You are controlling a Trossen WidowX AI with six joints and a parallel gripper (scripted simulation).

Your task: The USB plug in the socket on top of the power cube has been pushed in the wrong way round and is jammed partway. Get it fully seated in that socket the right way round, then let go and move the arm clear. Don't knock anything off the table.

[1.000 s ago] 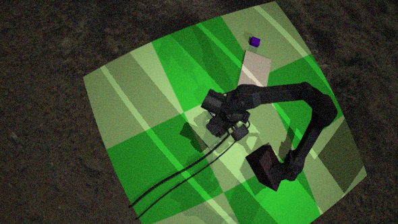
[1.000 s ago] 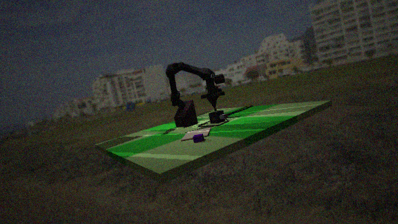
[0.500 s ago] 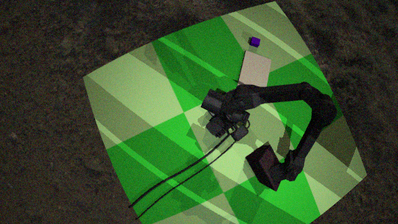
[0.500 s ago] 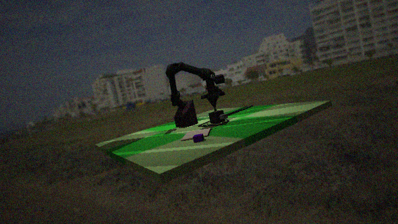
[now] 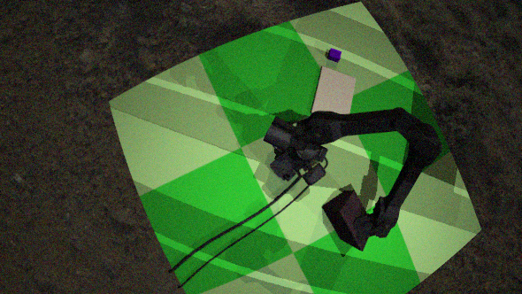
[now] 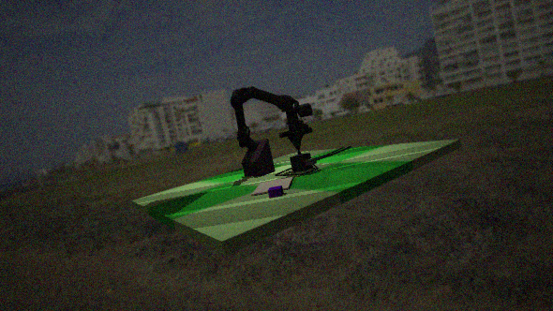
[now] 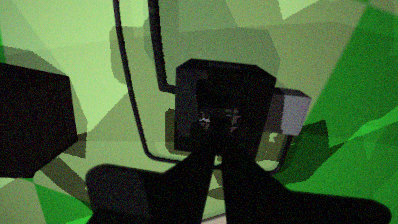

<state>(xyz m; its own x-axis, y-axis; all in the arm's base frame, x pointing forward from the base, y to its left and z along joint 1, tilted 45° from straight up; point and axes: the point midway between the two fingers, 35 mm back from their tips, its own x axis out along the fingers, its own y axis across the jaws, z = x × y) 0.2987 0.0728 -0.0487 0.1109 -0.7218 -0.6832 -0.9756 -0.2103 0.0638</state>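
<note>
Now: gripper tip 20 mm above the usb plug. From my gripper tip the other things lie so: purple cube (320 mm ahead, 370 mm to the right, 90 mm below); then silver-framed socket (40 mm below); then pale flat sheet (160 mm ahead, 280 mm to the right, 100 mm below).
</note>
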